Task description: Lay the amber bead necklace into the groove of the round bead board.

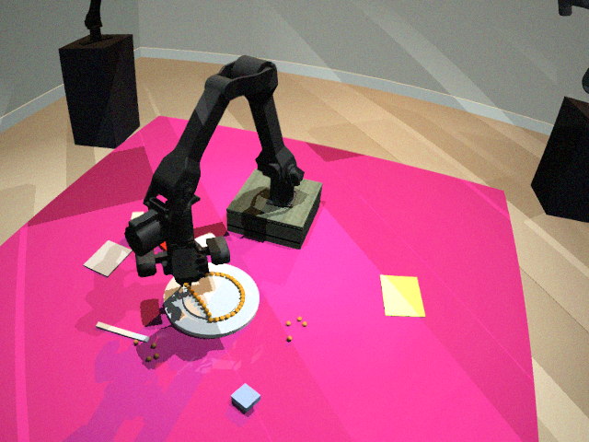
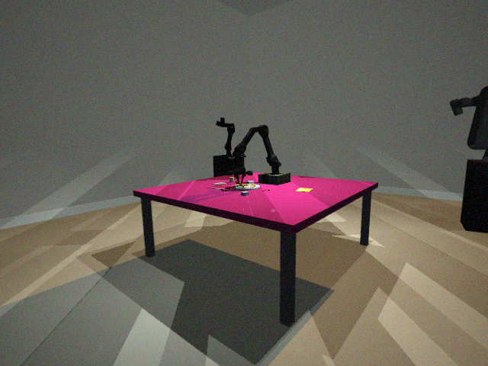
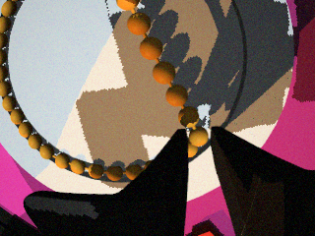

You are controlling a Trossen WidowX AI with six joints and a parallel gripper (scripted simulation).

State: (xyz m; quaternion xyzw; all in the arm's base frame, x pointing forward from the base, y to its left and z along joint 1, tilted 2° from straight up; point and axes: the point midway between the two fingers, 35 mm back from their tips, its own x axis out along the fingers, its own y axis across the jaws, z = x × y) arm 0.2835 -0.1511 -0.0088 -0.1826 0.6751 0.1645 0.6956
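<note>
Right now my gripper tip is 10 mm short of the round bead board, 60 mm to the right of it and 10 mm above it. Round my gripper tip: white block (140 mm behind, 10 mm to the left); then red-handled tool (120 mm behind, 90 mm to the right, 10 mm below); then white strip (150 mm ahead, 90 mm to the right, 10 mm below).
</note>
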